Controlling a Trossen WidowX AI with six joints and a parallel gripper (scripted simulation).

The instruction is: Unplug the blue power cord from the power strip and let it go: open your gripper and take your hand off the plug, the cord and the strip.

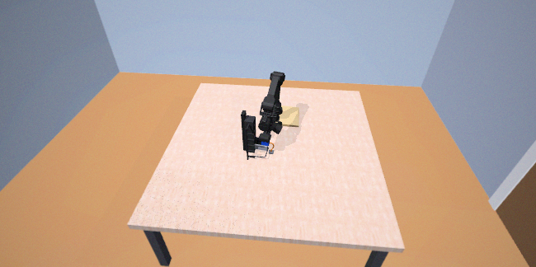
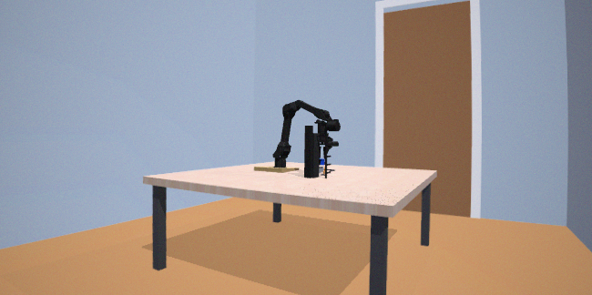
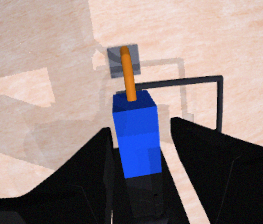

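My gripper tip is now 30 mm to the left of the blue plug and 10 mm above it.
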